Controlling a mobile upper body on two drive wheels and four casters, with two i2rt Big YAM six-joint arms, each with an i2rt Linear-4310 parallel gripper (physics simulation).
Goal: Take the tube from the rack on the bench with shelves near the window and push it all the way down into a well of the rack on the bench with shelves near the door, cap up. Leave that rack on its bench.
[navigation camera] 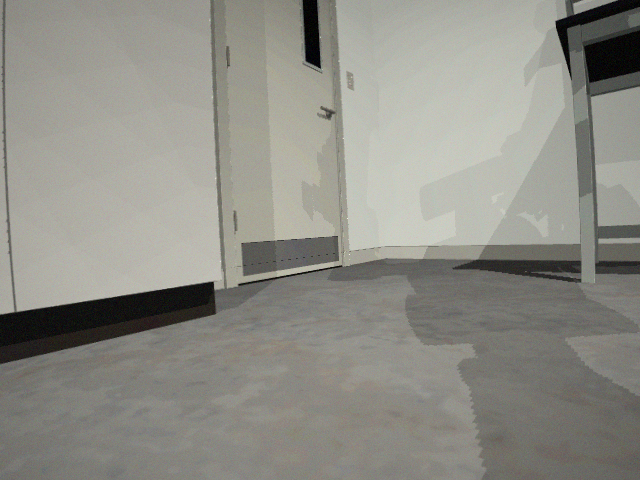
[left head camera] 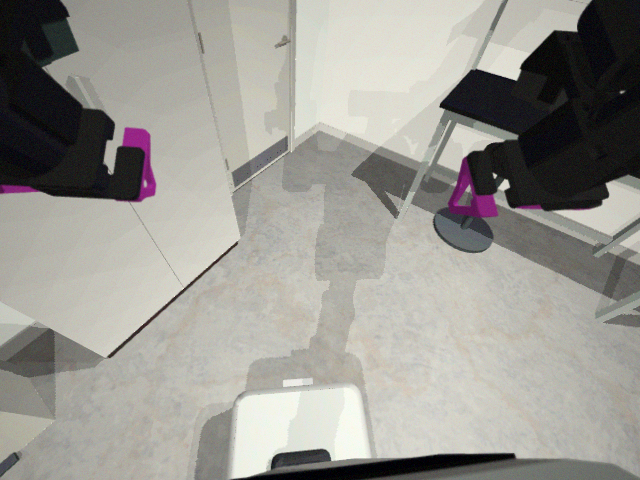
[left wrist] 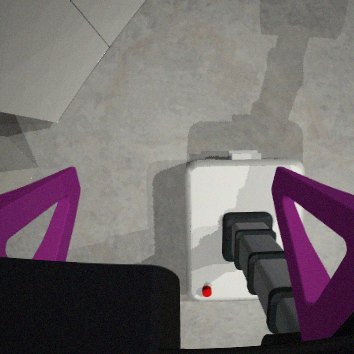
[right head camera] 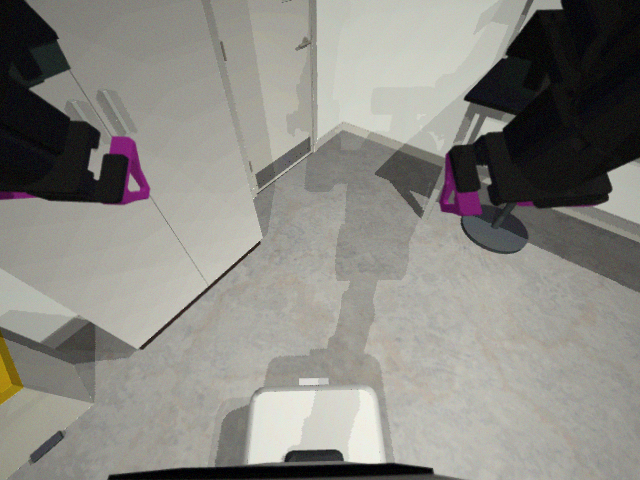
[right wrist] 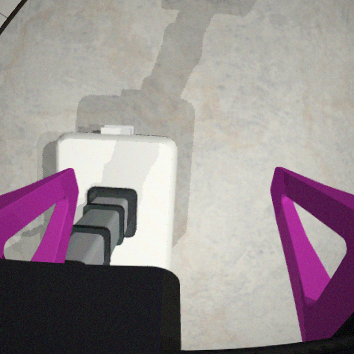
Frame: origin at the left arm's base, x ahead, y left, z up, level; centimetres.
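Seen in the pictures: left gripper, fingertip midpoint: point(left head camera: 107, 187) point(left wrist: 175, 177) point(right head camera: 108, 191); right gripper, fingertip midpoint: point(left head camera: 483, 205) point(right head camera: 479, 203) point(right wrist: 174, 178).
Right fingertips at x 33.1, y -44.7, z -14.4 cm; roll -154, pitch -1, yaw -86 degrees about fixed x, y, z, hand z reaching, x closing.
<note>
A point is followed by its place in that frame.
The tube and both racks do not show in any current view. A bench with a dark top point(left head camera: 480, 98) {x 156.6, y -128.2, z -49.6 cm} point(right head camera: 496, 85) {x 160.6, y -122.4, z -49.6 cm} and pale legs stands at the upper right of both head views; its front leg point(navigation camera: 584, 155) {x 147.3, y -106.6, z -97.3 cm} shows at the right in the navigation view. My right arm hides part of the bench. My left gripper point(left head camera: 77, 180) point(right head camera: 69, 183) point(left wrist: 175, 177) {x 34.9, y 0.7, z -13.2 cm} is open and empty, in front of the white cabinet in the head views. My right gripper point(left head camera: 516, 201) point(right head camera: 511, 198) point(right wrist: 174, 178) {x 33.1, y -44.7, z -14.4 cm} is open and empty, over the stool's area in the head views.
A tall white cabinet point(left head camera: 155, 232) {x 90.0, y 37.7, z -84.7 cm} point(right head camera: 180, 258) {x 85.0, y 41.6, z -97.9 cm} point(navigation camera: 103, 155) {x 101.7, y 28.6, z -99.4 cm} stands at the left. A closed door point(left head camera: 258, 93) {x 210.6, y -0.2, z -75.6 cm} point(right head camera: 281, 93) {x 211.9, y -1.2, z -74.2 cm} point(navigation camera: 299, 155) {x 213.5, y -2.4, z -77.3 cm} is beyond it. A round stool base point(left head camera: 449, 232) {x 132.5, y -142.3, z -138.0 cm} point(right head camera: 480, 235) {x 129.2, y -142.4, z -138.0 cm} is near the bench. Part of a yellow object point(right head camera: 7, 372) {x 33.8, y 89.4, z -96.1 cm} shows at the lower left.
</note>
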